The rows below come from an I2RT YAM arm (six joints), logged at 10 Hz.
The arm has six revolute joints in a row. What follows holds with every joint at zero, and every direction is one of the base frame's. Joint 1 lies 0.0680 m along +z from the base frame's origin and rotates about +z. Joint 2 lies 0.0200 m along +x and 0.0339 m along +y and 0.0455 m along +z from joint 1 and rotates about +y. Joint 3 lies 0.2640 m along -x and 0.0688 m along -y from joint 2 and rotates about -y. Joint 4 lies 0.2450 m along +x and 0.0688 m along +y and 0.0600 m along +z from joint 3 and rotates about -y. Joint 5 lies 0.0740 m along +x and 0.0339 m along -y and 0.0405 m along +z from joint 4 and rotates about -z. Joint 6 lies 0.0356 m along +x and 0.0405 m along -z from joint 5 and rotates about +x. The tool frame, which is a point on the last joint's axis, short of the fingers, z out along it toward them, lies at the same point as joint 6; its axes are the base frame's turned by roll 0.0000, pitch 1.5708 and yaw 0.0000 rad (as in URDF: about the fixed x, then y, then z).
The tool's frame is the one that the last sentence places.
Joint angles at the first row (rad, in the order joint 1, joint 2, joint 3, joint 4, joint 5, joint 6):
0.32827, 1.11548, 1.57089, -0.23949, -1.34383, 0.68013
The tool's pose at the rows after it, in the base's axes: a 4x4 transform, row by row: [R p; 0 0 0 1], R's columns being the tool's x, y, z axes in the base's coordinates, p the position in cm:
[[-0.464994 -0.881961 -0.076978 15.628], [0.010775 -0.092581 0.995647 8.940], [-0.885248 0.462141 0.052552 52.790], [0 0 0 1]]
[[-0.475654 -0.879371 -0.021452 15.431], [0.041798 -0.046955 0.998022 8.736], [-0.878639 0.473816 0.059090 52.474], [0 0 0 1]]
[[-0.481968 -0.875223 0.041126 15.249], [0.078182 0.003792 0.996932 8.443], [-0.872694 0.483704 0.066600 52.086], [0 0 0 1]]
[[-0.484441 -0.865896 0.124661 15.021], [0.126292 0.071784 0.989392 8.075], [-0.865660 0.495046 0.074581 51.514], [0 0 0 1]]
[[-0.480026 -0.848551 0.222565 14.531], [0.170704 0.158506 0.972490 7.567], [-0.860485 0.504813 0.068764 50.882], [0 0 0 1]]
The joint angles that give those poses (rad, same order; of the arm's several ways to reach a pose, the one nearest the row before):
0.32711, 1.10546, 1.55858, -0.24349, -1.31549, 0.68416
0.32256, 1.08556, 1.53830, -0.25570, -1.26415, 0.68262
0.31337, 1.06220, 1.51138, -0.25925, -1.21025, 0.68410
0.30272, 1.03125, 1.47496, -0.26545, -1.13667, 0.68151
0.29034, 0.99451, 1.44794, -0.31447, -1.05130, 0.65138

